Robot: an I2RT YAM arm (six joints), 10 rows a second.
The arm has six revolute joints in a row. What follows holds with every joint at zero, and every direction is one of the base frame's. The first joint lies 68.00 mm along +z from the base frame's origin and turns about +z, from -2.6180 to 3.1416 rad. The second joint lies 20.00 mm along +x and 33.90 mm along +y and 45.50 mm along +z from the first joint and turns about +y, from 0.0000 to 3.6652 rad. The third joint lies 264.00 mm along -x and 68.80 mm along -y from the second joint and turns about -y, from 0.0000 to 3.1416 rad. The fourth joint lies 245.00 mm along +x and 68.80 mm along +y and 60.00 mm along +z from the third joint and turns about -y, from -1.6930 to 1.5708 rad. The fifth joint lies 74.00 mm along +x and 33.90 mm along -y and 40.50 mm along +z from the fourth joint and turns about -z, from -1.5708 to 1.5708 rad. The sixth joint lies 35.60 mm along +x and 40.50 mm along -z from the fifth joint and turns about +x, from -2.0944 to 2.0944 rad. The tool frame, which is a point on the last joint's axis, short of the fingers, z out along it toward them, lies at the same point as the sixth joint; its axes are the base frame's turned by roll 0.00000, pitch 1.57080 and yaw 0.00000 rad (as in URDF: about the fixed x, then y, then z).
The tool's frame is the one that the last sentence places.
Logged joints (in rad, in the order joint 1, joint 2, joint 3, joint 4, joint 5, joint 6), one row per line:
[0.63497 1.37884 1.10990 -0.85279 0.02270 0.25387]
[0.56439 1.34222 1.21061 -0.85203 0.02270 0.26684]
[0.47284 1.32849 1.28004 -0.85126 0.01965 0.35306]
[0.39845 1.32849 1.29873 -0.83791 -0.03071 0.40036]
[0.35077 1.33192 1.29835 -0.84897 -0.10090 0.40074]
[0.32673 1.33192 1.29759 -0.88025 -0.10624 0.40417]
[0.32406 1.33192 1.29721 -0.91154 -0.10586 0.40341]
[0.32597 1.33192 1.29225 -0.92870 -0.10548 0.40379]
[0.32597 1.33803 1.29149 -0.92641 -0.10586 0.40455]
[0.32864 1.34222 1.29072 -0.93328 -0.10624 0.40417]
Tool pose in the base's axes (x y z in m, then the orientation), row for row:
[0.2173 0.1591 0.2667 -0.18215 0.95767 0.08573 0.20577]
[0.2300 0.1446 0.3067 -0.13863 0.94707 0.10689 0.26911]
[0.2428 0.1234 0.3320 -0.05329 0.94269 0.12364 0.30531]
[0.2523 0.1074 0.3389 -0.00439 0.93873 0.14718 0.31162]
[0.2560 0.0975 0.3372 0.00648 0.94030 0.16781 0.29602]
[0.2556 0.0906 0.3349 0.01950 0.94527 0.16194 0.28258]
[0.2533 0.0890 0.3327 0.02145 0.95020 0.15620 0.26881]
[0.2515 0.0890 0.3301 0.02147 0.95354 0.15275 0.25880]
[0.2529 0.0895 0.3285 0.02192 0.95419 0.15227 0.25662]
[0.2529 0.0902 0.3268 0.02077 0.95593 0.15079 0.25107]
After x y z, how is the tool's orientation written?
As a quaternion, x y z w.
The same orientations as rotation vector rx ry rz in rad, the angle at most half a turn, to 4 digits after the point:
[-0.5076 2.6688 0.2389]
[-0.3738 2.5534 0.2882]
[-0.1411 2.4957 0.3273]
[-0.0116 2.4775 0.3884]
[0.0172 2.5010 0.4463]
[0.0522 2.5312 0.4336]
[0.0578 2.5622 0.4212]
[0.0582 2.5844 0.4140]
[0.0595 2.5891 0.4132]
[0.0565 2.6013 0.4103]

